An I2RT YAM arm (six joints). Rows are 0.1 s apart.
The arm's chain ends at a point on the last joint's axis. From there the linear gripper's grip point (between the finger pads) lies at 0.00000 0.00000 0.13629 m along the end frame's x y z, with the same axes.
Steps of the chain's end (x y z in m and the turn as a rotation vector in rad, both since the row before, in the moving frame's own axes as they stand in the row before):
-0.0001, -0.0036, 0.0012, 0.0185, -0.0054, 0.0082
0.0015, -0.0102, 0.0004, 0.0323, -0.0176, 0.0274
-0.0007, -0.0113, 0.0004, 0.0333, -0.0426, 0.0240
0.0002, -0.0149, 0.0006, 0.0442, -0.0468, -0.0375
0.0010, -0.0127, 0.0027, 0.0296, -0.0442, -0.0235
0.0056, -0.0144, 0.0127, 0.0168, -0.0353, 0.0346
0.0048, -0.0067, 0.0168, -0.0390, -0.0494, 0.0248
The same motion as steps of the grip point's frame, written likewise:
-0.0008, -0.0061, 0.0012, 0.0185, -0.0054, 0.0082
-0.0008, -0.0146, 0.0003, 0.0323, -0.0176, 0.0274
-0.0064, -0.0159, 0.0002, 0.0333, -0.0426, 0.0240
-0.0063, -0.0208, 0.0003, 0.0442, -0.0468, -0.0375
-0.0051, -0.0167, 0.0025, 0.0296, -0.0442, -0.0235
0.0008, -0.0168, 0.0126, 0.0168, -0.0353, 0.0346
-0.0020, -0.0015, 0.0165, -0.0390, -0.0494, 0.0248

